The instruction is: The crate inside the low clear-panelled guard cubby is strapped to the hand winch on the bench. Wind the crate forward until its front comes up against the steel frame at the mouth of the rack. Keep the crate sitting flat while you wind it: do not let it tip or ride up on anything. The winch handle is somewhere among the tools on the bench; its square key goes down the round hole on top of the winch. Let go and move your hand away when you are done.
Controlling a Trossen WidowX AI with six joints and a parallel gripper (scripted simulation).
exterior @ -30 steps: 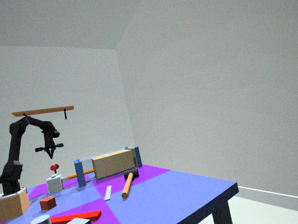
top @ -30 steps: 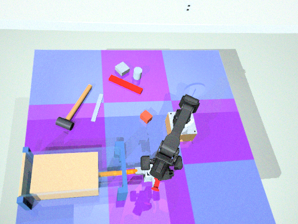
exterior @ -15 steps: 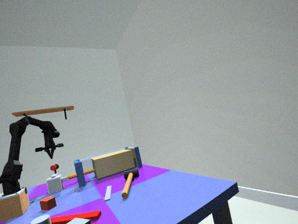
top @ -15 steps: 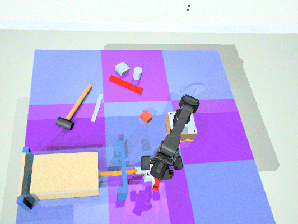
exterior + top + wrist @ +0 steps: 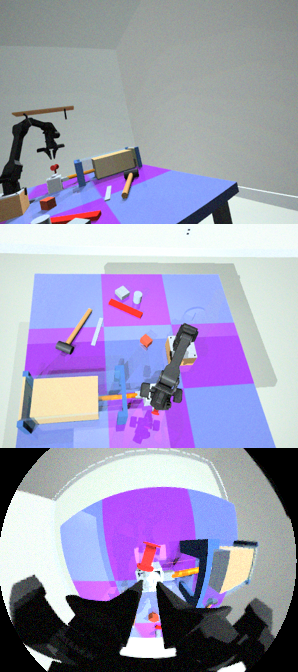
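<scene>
The red knob is 8 cm below my gripper tip and 3 cm to the left of it. Round my gripper tip: winch handle (11 cm below, 1 cm to the right); then winch (18 cm below, 9 cm to the right); then grey strip (45 cm to the right, 37 cm ahead, 21 cm below).
</scene>
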